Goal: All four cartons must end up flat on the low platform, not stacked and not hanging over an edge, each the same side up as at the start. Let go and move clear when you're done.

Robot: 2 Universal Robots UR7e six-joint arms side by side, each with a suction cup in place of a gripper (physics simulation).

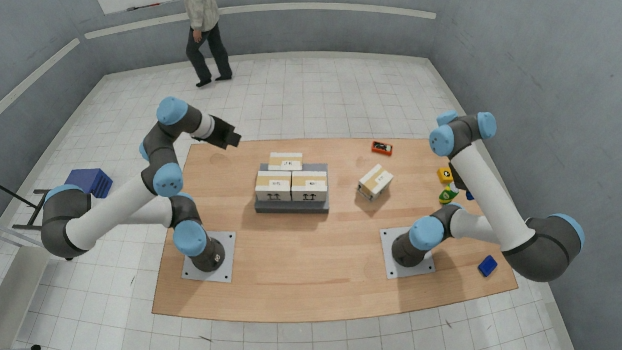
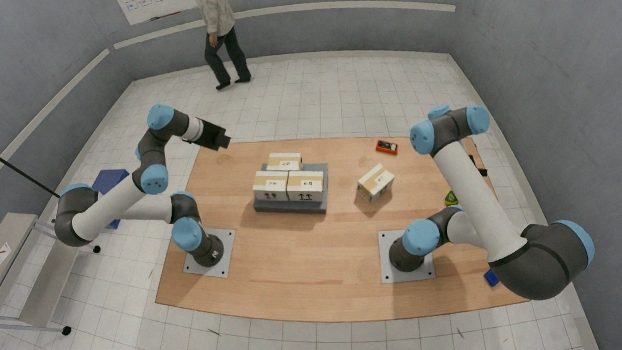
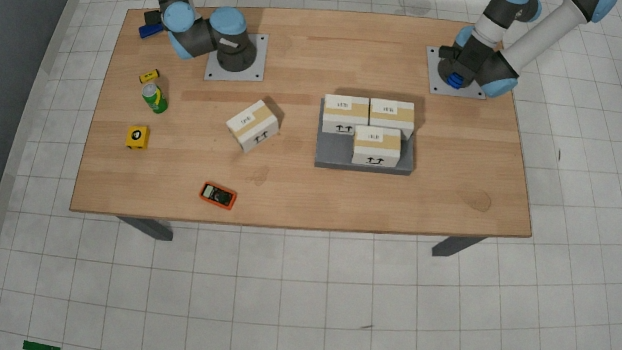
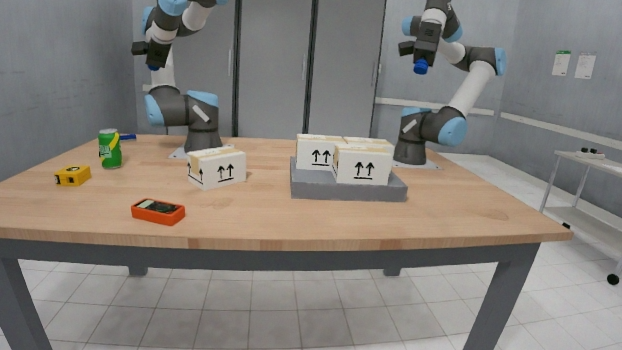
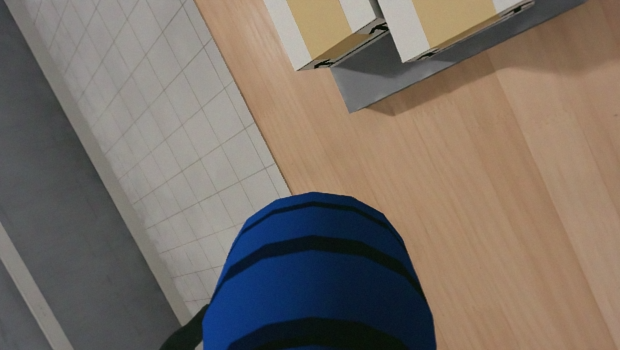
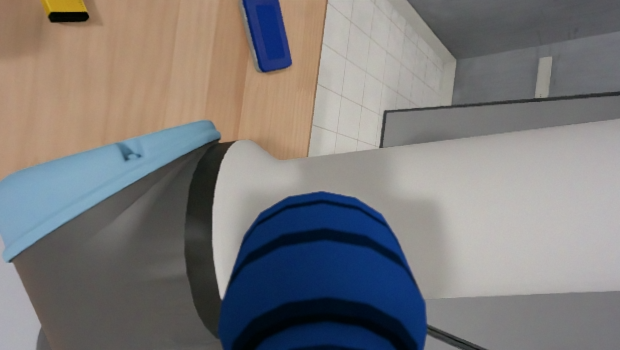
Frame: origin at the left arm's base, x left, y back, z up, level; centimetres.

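Seen in the pictures: left hand at its tool point: point(image 3: 452, 84) point(image 4: 420, 70) point(image 5: 317, 269); right hand at its tool point: point(image 1: 472, 197) point(image 4: 153, 66) point(image 6: 320, 261); left arm's base at its link origin: point(image 1: 208, 255) point(image 2: 208, 251) point(image 4: 408, 160); right arm's base at its link origin: point(image 1: 407, 250) point(image 2: 406, 254) point(image 3: 236, 56).
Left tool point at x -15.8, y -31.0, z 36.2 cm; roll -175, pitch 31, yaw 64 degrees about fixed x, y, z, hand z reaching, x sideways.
Note:
Offsets run from my left tool point to a thing's top centre.
Two white-and-tan cartons stand side by side on the low grey platform {dx -20.0, dy -1.3, dz -31.4 cm} point(image 1: 292, 208) point(image 3: 334, 150) point(image 4: 350, 192) point(image 5: 357, 92): one carton {dx -27.3, dy +2.4, dz -22.9 cm} point(image 1: 309, 179) point(image 3: 345, 109) and another {dx -12.6, dy +2.2, dz -22.9 cm} point(image 1: 273, 179) point(image 3: 391, 114). A third carton {dx -17.2, dy -8.0, dz -22.9 cm} point(image 1: 285, 161) point(image 3: 376, 145) point(image 4: 363, 164) also sits flat on it, not stacked, arrows up. The fourth carton {dx -57.8, dy -1.7, dz -27.7 cm} point(image 1: 375, 183) point(image 2: 375, 183) point(image 3: 252, 125) point(image 4: 220, 168) stands turned on the table beside the platform, arrows up. My left gripper point(image 3: 455, 81) point(image 4: 421, 66) point(image 5: 317, 270) is open and empty, high beside the platform. My right gripper point(image 4: 154, 67) point(image 6: 322, 270) is open and empty, high over the table.
An orange multimeter {dx -66.8, dy -25.9, dz -33.2 cm} point(image 1: 381, 148) point(image 3: 218, 195) point(image 4: 158, 211) lies near the table edge. A yellow cube-like item {dx -99.5, dy -7.3, dz -32.5 cm} point(image 3: 137, 137) point(image 4: 73, 175), a green can {dx -94.5, dy +6.5, dz -24.0 cm} point(image 3: 154, 98) point(image 4: 110, 149), a small yellow item {dx -102.1, dy +19.3, dz -34.5 cm} point(image 3: 149, 76) and a blue item {dx -107.7, dy +42.4, dz -34.2 cm} point(image 1: 487, 266) point(image 6: 267, 35) are on the table.

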